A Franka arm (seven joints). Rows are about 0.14 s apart.
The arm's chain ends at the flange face. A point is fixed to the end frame.
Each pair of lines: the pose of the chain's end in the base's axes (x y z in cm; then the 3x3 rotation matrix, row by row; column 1 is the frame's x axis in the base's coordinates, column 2 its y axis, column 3 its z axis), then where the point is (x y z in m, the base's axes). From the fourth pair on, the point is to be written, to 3 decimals.
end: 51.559 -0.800 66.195; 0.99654 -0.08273 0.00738; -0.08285 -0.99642 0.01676; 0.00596 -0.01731 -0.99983
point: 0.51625 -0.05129 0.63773
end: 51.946 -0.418 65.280; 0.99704 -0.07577 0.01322; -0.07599 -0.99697 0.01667; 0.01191 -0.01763 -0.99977
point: 0.52056 -0.04747 0.62859
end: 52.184 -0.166 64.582; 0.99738 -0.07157 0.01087; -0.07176 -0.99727 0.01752; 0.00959 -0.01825 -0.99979
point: 0.52307 -0.04492 0.62157
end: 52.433 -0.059 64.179; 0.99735 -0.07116 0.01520; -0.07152 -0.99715 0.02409; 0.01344 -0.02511 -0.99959
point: 0.526 -0.044 0.617
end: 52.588 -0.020 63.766; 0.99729 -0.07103 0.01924; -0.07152 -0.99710 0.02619; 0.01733 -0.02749 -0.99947
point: 0.527 -0.043 0.613
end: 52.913 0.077 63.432; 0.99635 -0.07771 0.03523; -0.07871 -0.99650 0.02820; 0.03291 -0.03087 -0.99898
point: 0.531 -0.042 0.610
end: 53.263 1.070 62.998; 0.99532 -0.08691 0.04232; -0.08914 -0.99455 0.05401; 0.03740 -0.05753 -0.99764
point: 0.534 -0.032 0.604
